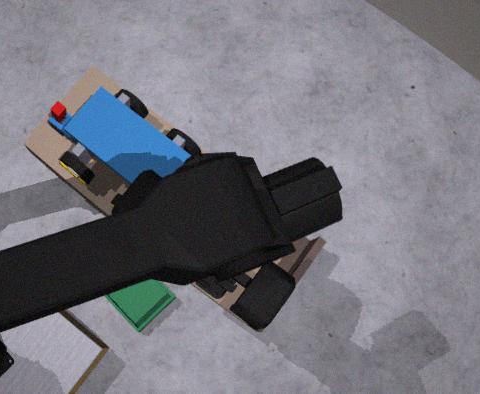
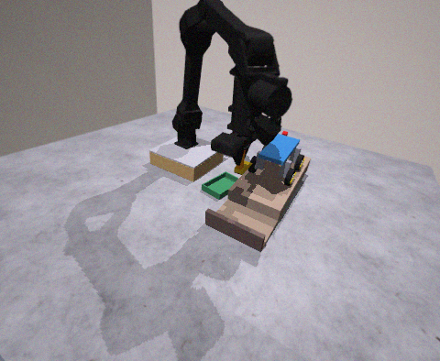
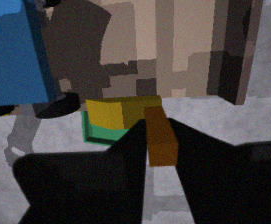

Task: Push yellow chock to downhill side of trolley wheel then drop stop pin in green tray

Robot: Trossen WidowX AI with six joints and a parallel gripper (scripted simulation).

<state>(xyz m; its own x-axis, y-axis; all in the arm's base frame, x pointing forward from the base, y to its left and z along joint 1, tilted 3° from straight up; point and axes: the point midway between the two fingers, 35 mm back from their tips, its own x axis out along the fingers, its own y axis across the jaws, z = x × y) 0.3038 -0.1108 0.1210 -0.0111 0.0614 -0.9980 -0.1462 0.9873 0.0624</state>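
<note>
My gripper tip is now 26 cm to the right of the red-headed stop pin and 1 cm above it. The rest, counted from my gripper tip: yellow chock 2 cm to the left, 1 cm below; then blue trolley 3 cm ahead, 16 cm to the left, 3 cm below; then dark stop lip 7 cm ahead, 10 cm to the right, 11 cm below.
</note>
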